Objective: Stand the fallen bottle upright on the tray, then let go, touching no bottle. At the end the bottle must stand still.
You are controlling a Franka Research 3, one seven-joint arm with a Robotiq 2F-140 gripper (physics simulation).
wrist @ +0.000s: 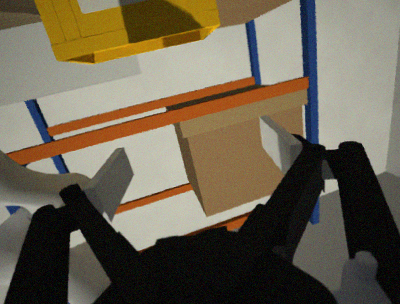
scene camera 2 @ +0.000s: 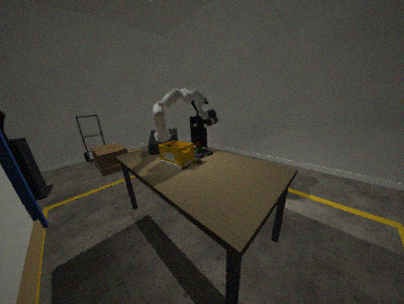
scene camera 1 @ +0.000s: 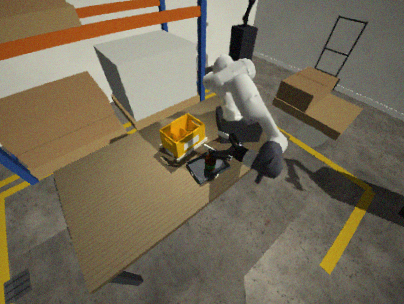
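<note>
A brown bottle with a green band (scene camera 1: pixel 209 159) stands upright on the dark tray (scene camera 1: pixel 196 172), as far as the small view shows. In scene camera 2, a small reddish part of the bottle (scene camera 2: pixel 198 144) shows behind the crate. My gripper (scene camera 1: pixel 216 151) (wrist: pixel 193 146) is open, with nothing between its fingers. In scene camera 1 its fingers overlap the bottle's upper part; whether they touch it cannot be told. The wrist view looks sideways and shows no bottle or tray between the fingertips.
A yellow crate (scene camera 1: pixel 173 146) (scene camera 2: pixel 186 155) (wrist: pixel 100 31) stands beside the tray on the wooden table (scene camera 1: pixel 125 210) (scene camera 2: pixel 225 185). The tray lies near a long table edge. A rack with orange beams (scene camera 1: pixel 125 23) (wrist: pixel 150 128) stands beyond the table, with large boxes.
</note>
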